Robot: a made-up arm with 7 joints. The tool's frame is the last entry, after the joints.
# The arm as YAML. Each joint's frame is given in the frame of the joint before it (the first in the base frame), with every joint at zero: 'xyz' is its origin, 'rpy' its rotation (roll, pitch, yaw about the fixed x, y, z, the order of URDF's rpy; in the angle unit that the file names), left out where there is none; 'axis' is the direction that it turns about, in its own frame. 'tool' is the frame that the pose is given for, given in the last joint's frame.
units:
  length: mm
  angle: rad
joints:
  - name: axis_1
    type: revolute
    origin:
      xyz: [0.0, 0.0, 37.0]
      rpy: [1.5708, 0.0, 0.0]
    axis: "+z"
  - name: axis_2
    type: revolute
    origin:
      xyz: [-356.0, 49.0, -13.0]
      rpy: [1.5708, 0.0, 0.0]
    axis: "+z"
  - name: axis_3
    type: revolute
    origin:
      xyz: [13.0, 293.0, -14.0]
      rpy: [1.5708, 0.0, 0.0]
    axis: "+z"
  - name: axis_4
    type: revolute
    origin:
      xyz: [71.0, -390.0, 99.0]
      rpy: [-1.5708, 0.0, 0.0]
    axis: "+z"
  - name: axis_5
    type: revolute
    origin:
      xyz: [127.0, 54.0, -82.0]
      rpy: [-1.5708, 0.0, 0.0]
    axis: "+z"
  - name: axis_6
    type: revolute
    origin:
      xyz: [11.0, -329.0, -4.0]
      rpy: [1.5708, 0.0, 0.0]
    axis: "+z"
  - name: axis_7
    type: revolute
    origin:
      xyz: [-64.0, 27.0, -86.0]
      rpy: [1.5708, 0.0, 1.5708]
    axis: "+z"
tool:
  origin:
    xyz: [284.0, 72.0, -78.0]
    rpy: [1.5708, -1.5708, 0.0]
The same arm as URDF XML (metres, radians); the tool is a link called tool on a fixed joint. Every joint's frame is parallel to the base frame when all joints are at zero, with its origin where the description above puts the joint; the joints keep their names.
<robot name="arm">
  <joint name="axis_1" type="continuous">
    <parent link="base_link"/>
    <child link="link1"/>
    <origin xyz="0 0 0.037"/>
    <axis xyz="0 -1 0"/>
  </joint>
  <joint name="axis_2" type="continuous">
    <parent link="link1"/>
    <child link="link2"/>
    <origin xyz="-0.356 0.013 0.049"/>
    <axis xyz="0 0 -1"/>
  </joint>
  <joint name="axis_3" type="continuous">
    <parent link="link2"/>
    <child link="link3"/>
    <origin xyz="0.013 -0.293 0.014"/>
    <axis xyz="0 1 0"/>
  </joint>
  <joint name="axis_4" type="continuous">
    <parent link="link3"/>
    <child link="link4"/>
    <origin xyz="0.071 0.099 0.39"/>
    <axis xyz="0 0 -1"/>
  </joint>
  <joint name="axis_5" type="continuous">
    <parent link="link4"/>
    <child link="link5"/>
    <origin xyz="0.127 -0.054 0.082"/>
    <axis xyz="0 -1 0"/>
  </joint>
  <joint name="axis_6" type="continuous">
    <parent link="link5"/>
    <child link="link6"/>
    <origin xyz="0.011 0.004 -0.329"/>
    <axis xyz="0 0 -1"/>
  </joint>
  <joint name="axis_7" type="continuous">
    <parent link="link6"/>
    <child link="link7"/>
    <origin xyz="-0.064 -0.027 0.086"/>
    <axis xyz="1 0 0"/>
  </joint>
  <joint name="tool_fixed" type="fixed">
    <parent link="link7"/>
    <child link="tool"/>
    <origin xyz="-0.078 -0.284 -0.072" rpy="0 0 0"/>
  </joint>
  <link name="base_link"/>
  <link name="link1"/>
  <link name="link2"/>
  <link name="link3"/>
  <link name="link4"/>
  <link name="link5"/>
  <link name="link6"/>
  <link name="link7"/>
  <link name="tool"/>
</robot>

